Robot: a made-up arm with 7 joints. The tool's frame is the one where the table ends. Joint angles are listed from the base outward.
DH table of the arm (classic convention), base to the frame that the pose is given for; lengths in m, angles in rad. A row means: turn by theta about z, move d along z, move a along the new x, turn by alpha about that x. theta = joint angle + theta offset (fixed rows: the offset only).
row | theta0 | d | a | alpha
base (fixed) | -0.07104 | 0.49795 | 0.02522 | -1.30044
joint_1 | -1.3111 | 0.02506 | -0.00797 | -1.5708
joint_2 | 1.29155 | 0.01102 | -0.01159 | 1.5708
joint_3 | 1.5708 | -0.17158 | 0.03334 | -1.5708
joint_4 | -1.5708 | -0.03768 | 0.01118 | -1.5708
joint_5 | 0 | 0.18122 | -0.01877 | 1.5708
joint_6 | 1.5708 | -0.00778 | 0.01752 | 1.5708
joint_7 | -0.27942 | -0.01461 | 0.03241 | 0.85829
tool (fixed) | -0.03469 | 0.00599 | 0 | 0
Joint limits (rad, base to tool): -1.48..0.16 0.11..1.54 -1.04..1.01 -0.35..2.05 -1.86..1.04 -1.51..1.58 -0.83..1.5
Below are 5 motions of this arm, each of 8 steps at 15 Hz.
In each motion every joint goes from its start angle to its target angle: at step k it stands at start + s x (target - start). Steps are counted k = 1, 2, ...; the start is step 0. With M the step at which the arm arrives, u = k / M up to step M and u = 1 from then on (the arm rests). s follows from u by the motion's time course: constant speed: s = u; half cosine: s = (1 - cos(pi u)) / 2; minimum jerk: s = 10 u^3 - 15 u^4 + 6 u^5.
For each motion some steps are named. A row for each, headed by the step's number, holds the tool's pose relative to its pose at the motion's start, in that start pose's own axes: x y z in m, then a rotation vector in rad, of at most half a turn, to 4 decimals.
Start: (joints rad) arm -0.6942 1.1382 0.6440 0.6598 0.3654 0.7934 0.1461
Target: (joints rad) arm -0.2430 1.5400 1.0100 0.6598 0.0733 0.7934 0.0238
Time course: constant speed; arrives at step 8
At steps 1, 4, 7, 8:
1: 0.0030 0.0084 -0.0158 -0.0215 0.0188 0.0066
4: 0.0019 0.0400 -0.0541 -0.0765 0.0462 0.0526
7: -0.0122 0.0776 -0.0751 -0.1100 0.0252 0.1257
8: -0.0193 0.0905 -0.0777 -0.1151 0.0068 0.1531

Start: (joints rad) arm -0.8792 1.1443 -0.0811 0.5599 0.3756 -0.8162 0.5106
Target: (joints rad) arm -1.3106 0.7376 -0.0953 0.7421 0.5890 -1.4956 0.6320
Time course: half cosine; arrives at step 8
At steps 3, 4, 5, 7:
3: 0.0309 0.0167 0.0175 -0.0854 -0.0646 0.2554
4: 0.0501 0.0305 0.0286 -0.1369 -0.1122 0.4182
5: 0.0689 0.0469 0.0397 -0.1873 -0.1665 0.5839
7: 0.0938 0.0744 0.0553 -0.2569 -0.2561 0.8218

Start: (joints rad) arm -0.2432 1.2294 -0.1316 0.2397 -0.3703 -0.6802 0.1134
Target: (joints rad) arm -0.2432 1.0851 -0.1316 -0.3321 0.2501 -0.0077 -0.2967
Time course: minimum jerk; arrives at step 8
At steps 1, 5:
1: 0.0010 -0.0001 0.0016 0.0035 -0.0090 -0.0115
5: 0.0317 0.0129 0.0666 0.2570 -0.2739 -0.4319

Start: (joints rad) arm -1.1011 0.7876 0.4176 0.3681 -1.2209 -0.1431 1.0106
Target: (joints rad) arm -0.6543 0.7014 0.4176 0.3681 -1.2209 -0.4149 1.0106
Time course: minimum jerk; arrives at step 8
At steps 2, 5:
2: 0.0018 0.0055 -0.0148 0.0165 0.0149 0.0280
5: 0.0031 0.0510 -0.0987 0.1256 0.0895 0.2032

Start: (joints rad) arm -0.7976 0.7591 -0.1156 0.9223 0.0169 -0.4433 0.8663
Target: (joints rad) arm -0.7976 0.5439 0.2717 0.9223 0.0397 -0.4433 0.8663
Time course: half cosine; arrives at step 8
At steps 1, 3, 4, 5, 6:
1: 0.0003 0.0001 0.0008 -0.0119 0.0107 0.0009
3: 0.0019 0.0008 0.0056 -0.0946 0.0888 0.0044
4: 0.0024 0.0008 0.0079 -0.1512 0.1460 0.0043
5: 0.0024 0.0003 0.0095 -0.2061 0.2047 0.0021
6: 0.0019 -0.0006 0.0102 -0.2513 0.2557 -0.0014

